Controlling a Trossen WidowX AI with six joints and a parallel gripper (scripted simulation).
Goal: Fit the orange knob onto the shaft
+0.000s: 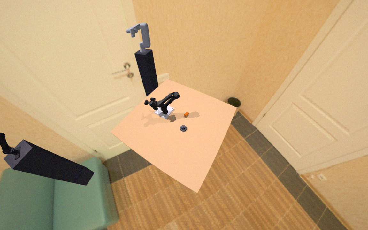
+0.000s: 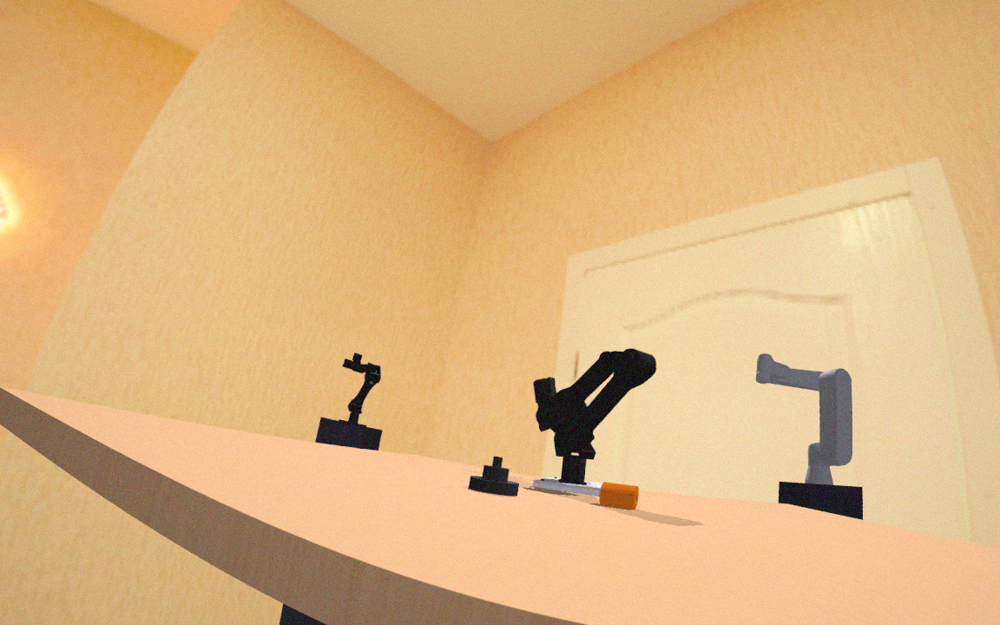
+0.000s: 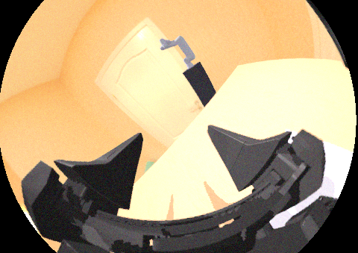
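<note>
My gripper tip is now 540 mm short of the orange knob, 140 mm above it and 50 mm to the right of it. From my gripper tip the other things lie so: round pedestal: 570 mm ahead, 170 mm to the right, 130 mm below.
</note>
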